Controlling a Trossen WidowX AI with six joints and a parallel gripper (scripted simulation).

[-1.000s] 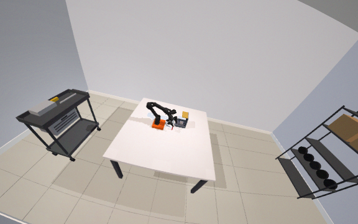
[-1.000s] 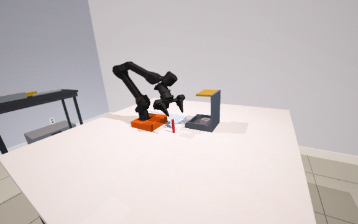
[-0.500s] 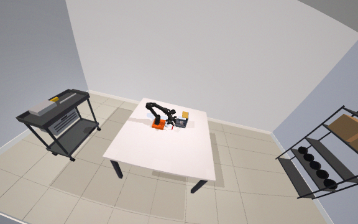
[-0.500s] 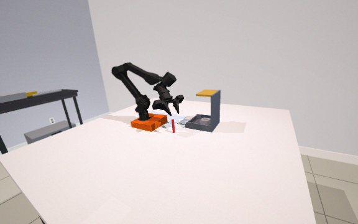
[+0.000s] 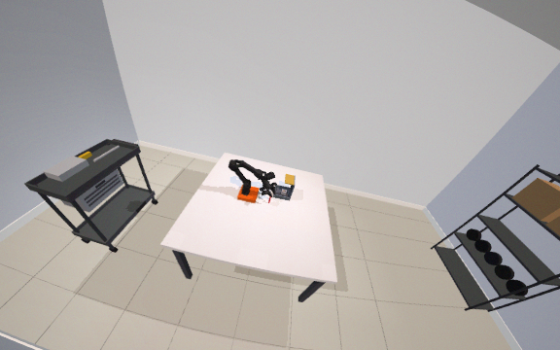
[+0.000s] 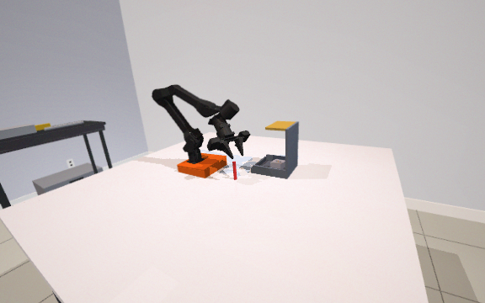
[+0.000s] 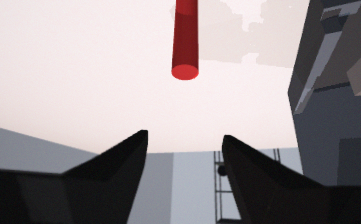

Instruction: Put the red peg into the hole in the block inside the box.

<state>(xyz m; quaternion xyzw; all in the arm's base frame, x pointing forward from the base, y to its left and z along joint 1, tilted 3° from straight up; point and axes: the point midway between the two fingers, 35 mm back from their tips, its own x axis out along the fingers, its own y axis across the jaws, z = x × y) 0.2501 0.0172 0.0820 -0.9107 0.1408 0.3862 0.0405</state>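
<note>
The red peg is 3 cm behind my gripper tip and 7 cm below it. From my gripper tip the other things lie so: yellow roof 9 cm ahead, 19 cm to the left, 10 cm above; then box wall 14 cm ahead, 20 cm to the left.
</note>
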